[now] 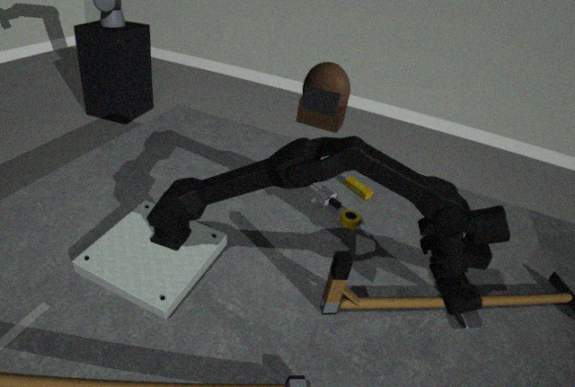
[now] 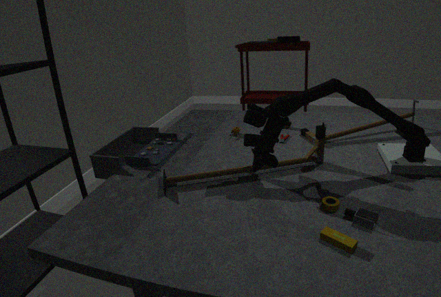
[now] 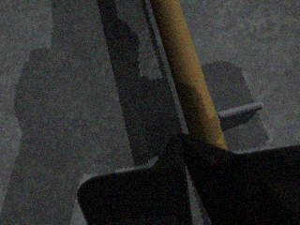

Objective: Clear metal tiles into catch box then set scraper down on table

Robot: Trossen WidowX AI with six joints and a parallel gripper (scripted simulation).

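The long scraper lies 5 cm above my gripper tip, 2 cm ahead of it and 1 cm to the right of it. The rest, counted from my gripper tip: yellow level: 33 cm to the left, 24 cm behind; then grey clamp: 31 cm behind, 24 cm to the left, 1 cm below; then yellow tape roll: 24 cm behind, 18 cm to the left, 1 cm below.
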